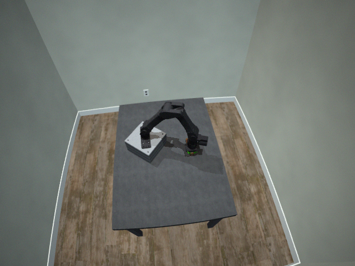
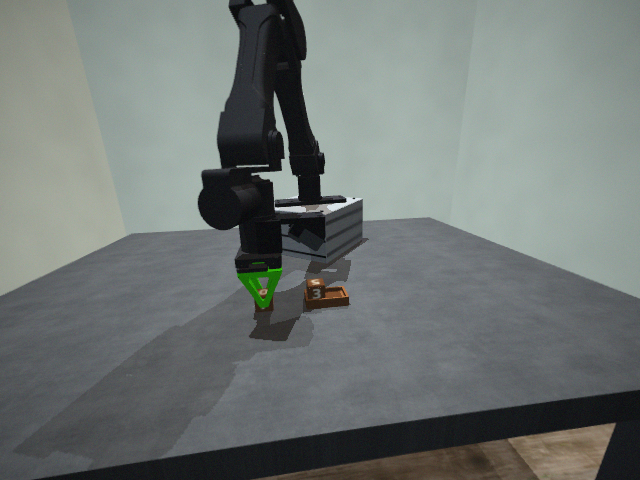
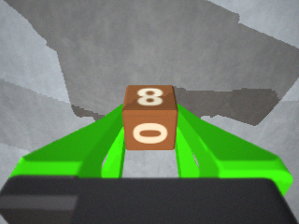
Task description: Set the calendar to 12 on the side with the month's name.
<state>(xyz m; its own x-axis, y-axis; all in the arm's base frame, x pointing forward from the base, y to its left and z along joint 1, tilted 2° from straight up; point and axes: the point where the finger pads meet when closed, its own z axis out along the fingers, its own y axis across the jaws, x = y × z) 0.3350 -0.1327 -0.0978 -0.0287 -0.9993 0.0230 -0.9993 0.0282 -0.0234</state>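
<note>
Right now the brown tray is 110 mm to the left of my hand and 10 mm below it.
</note>
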